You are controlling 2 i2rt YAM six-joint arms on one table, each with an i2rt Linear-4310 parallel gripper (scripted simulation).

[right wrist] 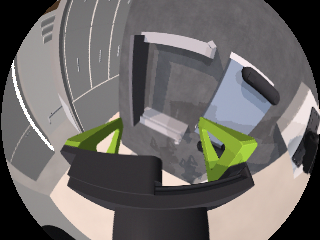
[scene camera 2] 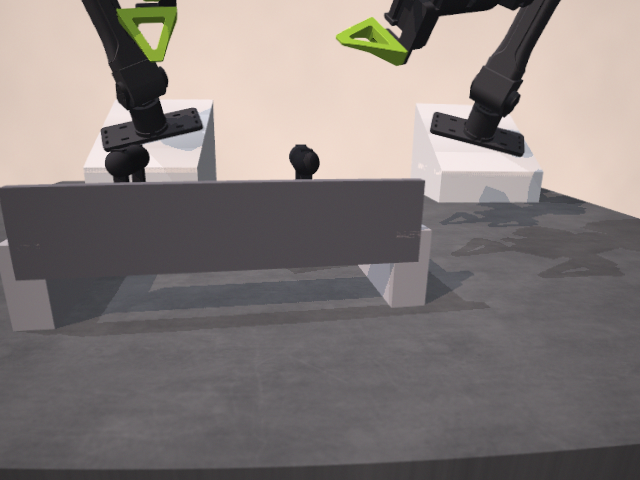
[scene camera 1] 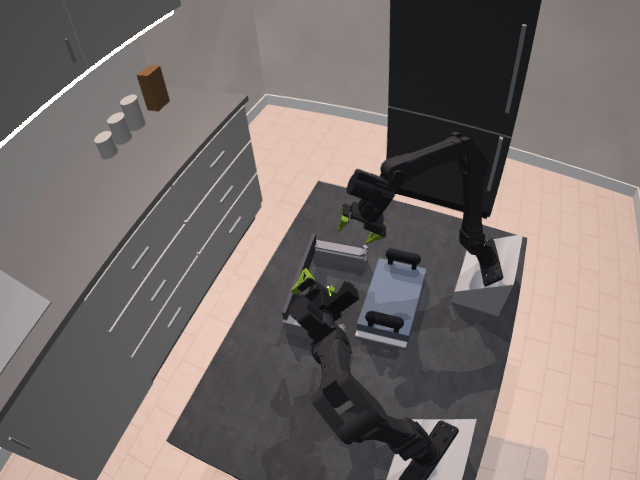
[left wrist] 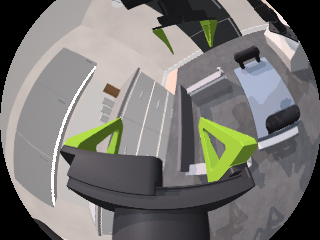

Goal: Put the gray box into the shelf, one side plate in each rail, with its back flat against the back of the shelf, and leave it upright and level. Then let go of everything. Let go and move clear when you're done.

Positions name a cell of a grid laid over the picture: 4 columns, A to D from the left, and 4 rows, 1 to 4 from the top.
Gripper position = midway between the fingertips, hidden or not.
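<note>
My left gripper (left wrist: C3), visible. My right gripper (scene camera 2: A1) (right wrist: C3) (scene camera 1: C2), visible. Gray box (scene camera 1: C3) (right wrist: C2) (scene camera 2: A2) (left wrist: D2), visible.
</note>
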